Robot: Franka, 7 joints.
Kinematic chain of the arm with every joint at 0, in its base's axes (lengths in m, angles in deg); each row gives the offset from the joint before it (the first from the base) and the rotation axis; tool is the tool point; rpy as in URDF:
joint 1: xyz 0 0 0.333 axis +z
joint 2: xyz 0 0 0 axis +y
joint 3: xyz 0 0 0.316 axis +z
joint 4: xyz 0.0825 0 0 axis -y
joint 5: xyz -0.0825 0 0.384 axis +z
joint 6: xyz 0 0 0 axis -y
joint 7: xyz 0.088 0 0 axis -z
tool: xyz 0 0 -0.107 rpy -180 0 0
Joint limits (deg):
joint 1: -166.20..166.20
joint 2: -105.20..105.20
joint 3: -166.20..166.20
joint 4: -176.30..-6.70
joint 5: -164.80..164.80
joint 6: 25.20..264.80
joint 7: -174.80..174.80
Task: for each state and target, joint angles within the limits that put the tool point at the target. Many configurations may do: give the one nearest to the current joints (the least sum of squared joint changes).
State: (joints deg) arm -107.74 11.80 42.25 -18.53 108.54 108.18 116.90
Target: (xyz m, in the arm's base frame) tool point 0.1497 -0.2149 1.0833
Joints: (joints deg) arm -102.42 11.23 43.21 -21.95 100.61 77.93 116.90
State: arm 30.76 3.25 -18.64 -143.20 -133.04 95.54 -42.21
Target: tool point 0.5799 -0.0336 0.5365
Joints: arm 26.41 0.44 -22.99 -120.21 -136.21 94.77 -42.21
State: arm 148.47 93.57 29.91 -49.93 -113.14 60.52 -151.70
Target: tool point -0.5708 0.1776 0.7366
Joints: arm 165.30 41.79 33.32 -29.90 -118.57 39.27 -151.70
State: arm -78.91 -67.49 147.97 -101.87 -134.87 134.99 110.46
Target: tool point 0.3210 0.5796 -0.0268
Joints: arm -87.79 -76.78 145.93 -83.85 -135.65 131.42 110.46
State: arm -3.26 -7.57 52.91 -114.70 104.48 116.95 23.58
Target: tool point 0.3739 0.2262 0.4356
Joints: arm -11.67 -28.11 35.25 -146.52 100.39 118.29 23.58
